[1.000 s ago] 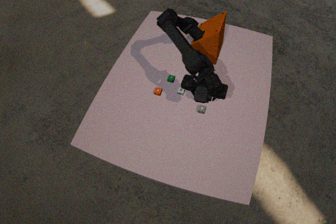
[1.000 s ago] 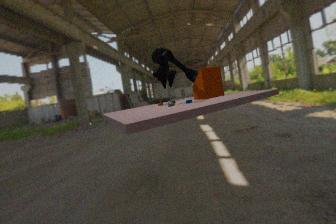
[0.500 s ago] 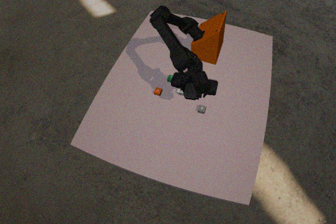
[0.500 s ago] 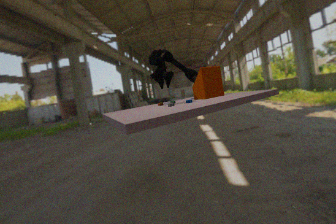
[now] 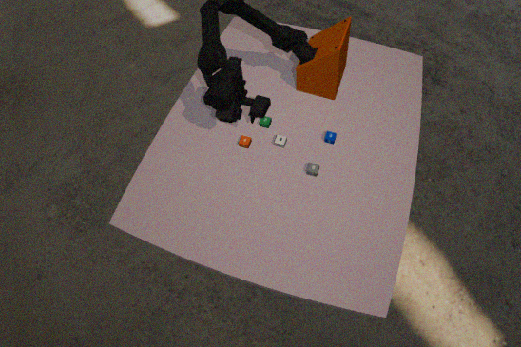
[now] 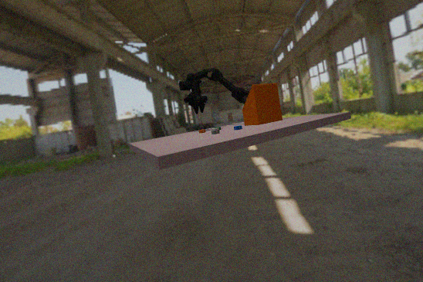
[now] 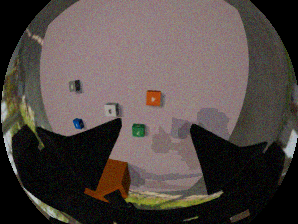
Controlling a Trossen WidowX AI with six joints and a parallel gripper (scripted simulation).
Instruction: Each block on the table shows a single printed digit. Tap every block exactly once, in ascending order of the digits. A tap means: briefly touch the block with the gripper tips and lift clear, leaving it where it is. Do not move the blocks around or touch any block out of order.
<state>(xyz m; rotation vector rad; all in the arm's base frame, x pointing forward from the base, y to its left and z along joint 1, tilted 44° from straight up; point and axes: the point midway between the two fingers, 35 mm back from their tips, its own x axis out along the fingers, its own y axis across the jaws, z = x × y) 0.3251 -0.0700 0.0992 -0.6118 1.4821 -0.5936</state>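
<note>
Right now the grey block is 3 cm ahead of my gripper tip, 24 cm to the left of it and 12 cm below it. Also, from my gripper tip: green block (9 cm behind, 4 cm to the left, 12 cm below); then orange block (1 cm to the left, 12 cm below); then white block (4 cm behind, 11 cm to the left, 12 cm below).
</note>
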